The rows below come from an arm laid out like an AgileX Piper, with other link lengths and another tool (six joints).
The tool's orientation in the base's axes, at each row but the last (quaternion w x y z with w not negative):
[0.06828 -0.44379 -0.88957 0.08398]
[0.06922 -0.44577 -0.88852 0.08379]
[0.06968 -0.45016 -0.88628 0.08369]
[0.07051 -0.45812 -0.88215 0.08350]
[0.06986 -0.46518 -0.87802 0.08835]
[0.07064 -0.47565 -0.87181 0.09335]
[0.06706 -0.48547 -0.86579 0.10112]
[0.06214 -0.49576 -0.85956 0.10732]
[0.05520 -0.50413 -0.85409 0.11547]
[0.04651 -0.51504 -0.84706 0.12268]
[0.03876 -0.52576 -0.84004 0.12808]
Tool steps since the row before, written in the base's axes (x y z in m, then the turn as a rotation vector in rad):
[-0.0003 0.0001 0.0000 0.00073 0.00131 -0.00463]
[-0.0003 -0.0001 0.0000 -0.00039 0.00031 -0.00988]
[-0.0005 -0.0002 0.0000 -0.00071 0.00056 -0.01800]
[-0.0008 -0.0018 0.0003 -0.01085 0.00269 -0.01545]
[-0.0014 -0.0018 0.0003 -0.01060 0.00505 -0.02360]
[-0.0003 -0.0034 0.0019 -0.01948 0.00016 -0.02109]
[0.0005 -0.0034 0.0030 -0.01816 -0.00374 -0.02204]
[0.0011 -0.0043 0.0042 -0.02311 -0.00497 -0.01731]
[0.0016 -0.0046 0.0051 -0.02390 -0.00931 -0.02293]
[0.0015 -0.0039 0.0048 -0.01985 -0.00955 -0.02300]
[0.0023 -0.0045 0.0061 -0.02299 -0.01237 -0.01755]
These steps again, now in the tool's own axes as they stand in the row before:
[0.0003 -0.0002 0.0000 0.00040 0.00232 0.00426]
[0.0001 -0.0003 0.0001 0.00000 0.00196 0.00970]
[0.0001 -0.0005 0.0001 0.00000 0.00357 0.01767]
[-0.0010 -0.0017 0.0000 0.00765 -0.00384 0.01704]
[-0.0007 -0.0022 0.0002 0.00914 -0.00055 0.02472]
[-0.0026 -0.0025 -0.0015 0.00988 -0.01096 0.02463]
[-0.0031 -0.0020 -0.0026 0.00585 -0.01163 0.02569]
[-0.0043 -0.0022 -0.0038 0.00726 -0.01754 0.02232]
[-0.0049 -0.0021 -0.0046 0.00398 -0.01881 0.02853]
[-0.0044 -0.0016 -0.0043 0.00189 -0.01541 0.02781]
[-0.0055 -0.0014 -0.0056 0.00038 -0.02071 0.02367]

